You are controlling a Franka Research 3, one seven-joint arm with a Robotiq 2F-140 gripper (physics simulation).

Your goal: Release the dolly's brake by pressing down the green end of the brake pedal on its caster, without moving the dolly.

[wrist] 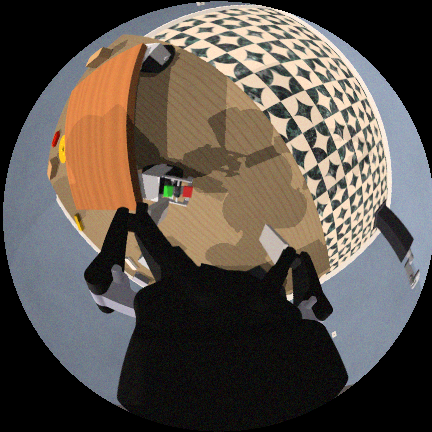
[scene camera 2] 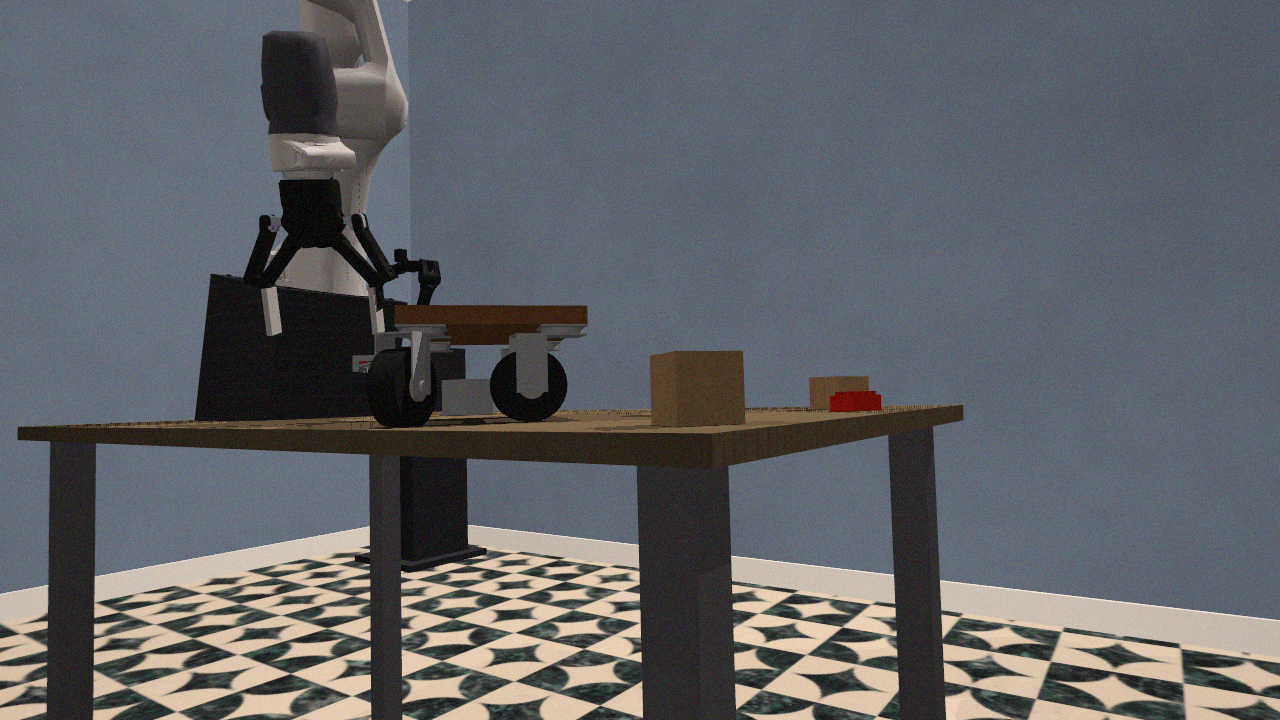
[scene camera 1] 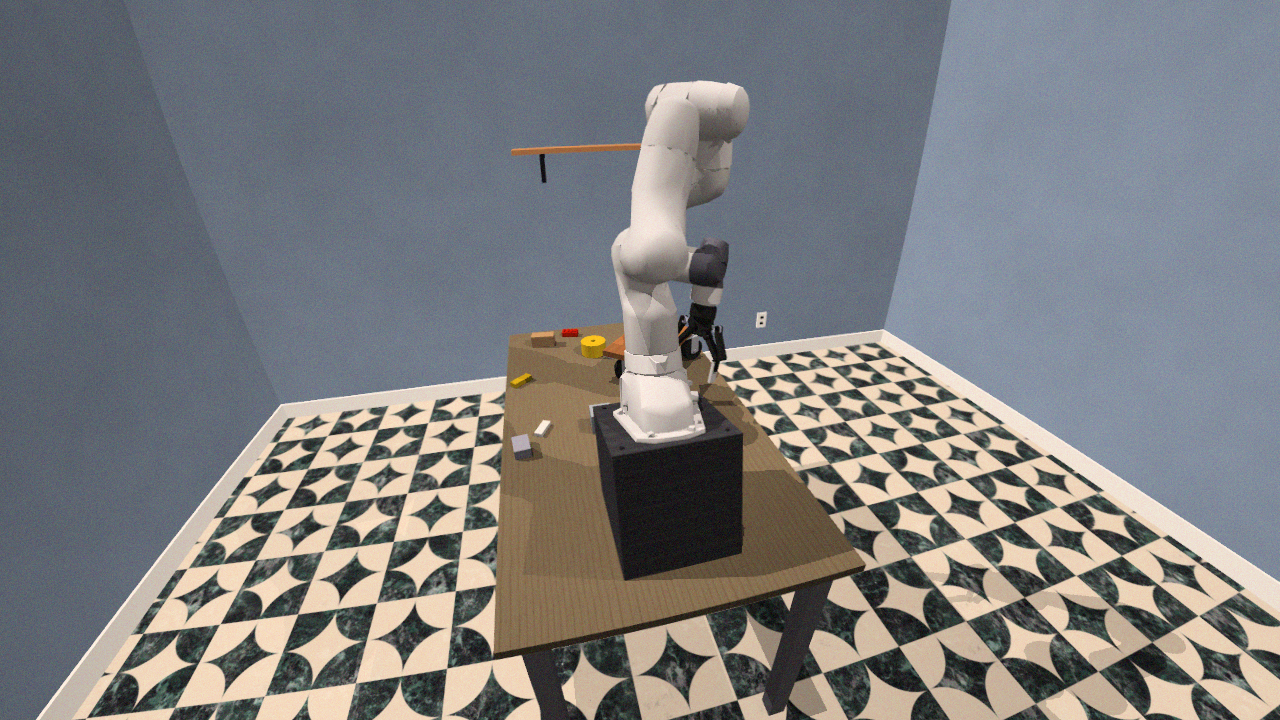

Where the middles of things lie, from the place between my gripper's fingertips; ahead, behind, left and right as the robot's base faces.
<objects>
I see the caster (wrist: 149, 179) 10 cm ahead of my hand, 6 cm to the left of it and 7 cm below it. From my hand the other things lie so: red brick (scene camera 2: 852, 401) 63 cm ahead, 34 cm to the left, 11 cm below; wooden block (scene camera 2: 821, 388) 56 cm ahead, 45 cm to the left, 10 cm below; dolly (scene camera 2: 528, 384) 24 cm ahead, 5 cm to the left, 6 cm below.
</objects>
